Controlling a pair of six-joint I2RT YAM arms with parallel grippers.
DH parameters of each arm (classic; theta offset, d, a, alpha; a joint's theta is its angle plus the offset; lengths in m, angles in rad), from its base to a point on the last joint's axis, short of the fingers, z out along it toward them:
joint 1: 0 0.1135 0.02 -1.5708
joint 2: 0 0 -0.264 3.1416
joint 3: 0.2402 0 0.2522 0
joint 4: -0.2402 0 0.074 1.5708
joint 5: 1.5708 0 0 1.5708
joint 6: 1.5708 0.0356 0 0
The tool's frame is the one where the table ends.
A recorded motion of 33 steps. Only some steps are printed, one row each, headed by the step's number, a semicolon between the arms.
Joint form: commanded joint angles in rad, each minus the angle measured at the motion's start. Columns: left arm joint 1, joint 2, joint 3, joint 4, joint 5, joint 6; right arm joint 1, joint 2, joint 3, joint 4, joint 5, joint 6.
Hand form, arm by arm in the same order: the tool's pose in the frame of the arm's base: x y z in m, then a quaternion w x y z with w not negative. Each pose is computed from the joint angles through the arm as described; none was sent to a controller.
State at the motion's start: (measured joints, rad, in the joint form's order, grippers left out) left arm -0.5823 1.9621 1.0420 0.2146 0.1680 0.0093; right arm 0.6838 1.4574 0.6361 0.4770 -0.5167 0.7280
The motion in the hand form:
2: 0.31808 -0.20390 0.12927 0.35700 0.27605 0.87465 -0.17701; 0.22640 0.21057 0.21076 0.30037 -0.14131 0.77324 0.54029
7: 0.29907 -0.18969 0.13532 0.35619 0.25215 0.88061 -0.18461; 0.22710 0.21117 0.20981 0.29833 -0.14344 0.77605 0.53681
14: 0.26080 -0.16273 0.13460 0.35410 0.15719 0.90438 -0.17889; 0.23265 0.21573 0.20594 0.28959 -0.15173 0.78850 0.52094
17: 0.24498 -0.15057 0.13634 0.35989 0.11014 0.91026 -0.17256; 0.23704 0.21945 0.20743 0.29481 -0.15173 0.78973 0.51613
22: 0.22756 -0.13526 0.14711 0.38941 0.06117 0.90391 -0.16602; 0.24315 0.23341 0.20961 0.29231 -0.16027 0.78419 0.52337
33: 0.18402 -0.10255 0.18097 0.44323 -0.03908 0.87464 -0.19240; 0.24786 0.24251 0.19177 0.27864 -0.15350 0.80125 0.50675
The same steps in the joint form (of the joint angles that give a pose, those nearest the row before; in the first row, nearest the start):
2: 0.0266 -0.0702 -0.0742 -0.0527 -0.0148 -0.0192; 0.0065 0.0235 0.0304 0.0596 -0.0198 0.0099
7: 0.0323 -0.1620 -0.1712 -0.0412 -0.0164 -0.0672; 0.0065 0.0280 0.0357 0.0467 -0.0204 0.0013
14: 0.0320 -0.3200 -0.3639 -0.0075 -0.1028 -0.2435; 0.0065 0.0598 0.0716 -0.0110 -0.0197 -0.0355
17: 0.0328 -0.3993 -0.4403 -0.0033 -0.1548 -0.3237; 0.0080 0.0773 0.0964 -0.0203 -0.0064 -0.0439
22: 0.0385 -0.5288 -0.5234 0.0022 -0.2242 -0.3918; 0.0281 0.1274 0.1494 -0.0091 -0.0099 -0.0394
33: 0.0501 -0.9146 -0.6527 -0.1250 -0.3094 -0.5533; 0.0415 0.1990 0.1672 -0.0106 0.0176 -0.0417

